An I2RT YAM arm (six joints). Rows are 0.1 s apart.
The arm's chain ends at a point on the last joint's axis. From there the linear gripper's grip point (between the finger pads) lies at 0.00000 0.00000 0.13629 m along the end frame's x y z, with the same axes.
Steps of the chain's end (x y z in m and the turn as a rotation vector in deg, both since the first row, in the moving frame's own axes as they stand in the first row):
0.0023, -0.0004, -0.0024, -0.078, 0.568, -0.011
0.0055, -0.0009, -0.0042, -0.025, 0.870, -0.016
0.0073, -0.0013, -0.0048, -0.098, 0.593, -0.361
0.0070, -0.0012, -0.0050, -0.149, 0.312, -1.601
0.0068, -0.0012, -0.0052, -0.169, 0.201, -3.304
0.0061, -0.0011, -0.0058, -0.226, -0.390, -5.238
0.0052, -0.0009, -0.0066, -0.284, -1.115, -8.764
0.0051, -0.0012, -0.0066, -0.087, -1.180, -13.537
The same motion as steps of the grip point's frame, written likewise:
0.0037, -0.0002, -0.0024, -0.078, 0.568, -0.011
0.0076, -0.0008, -0.0042, -0.025, 0.870, -0.016
0.0087, -0.0011, -0.0048, -0.098, 0.593, -0.361
0.0077, -0.0009, -0.0050, -0.149, 0.312, -1.601
0.0073, -0.0008, -0.0052, -0.169, 0.201, -3.304
0.0052, -0.0005, -0.0058, -0.226, -0.390, -5.238
0.0026, 0.0000, -0.0066, -0.284, -1.115, -8.764
0.0023, -0.0007, -0.0066, -0.087, -1.180, -13.537

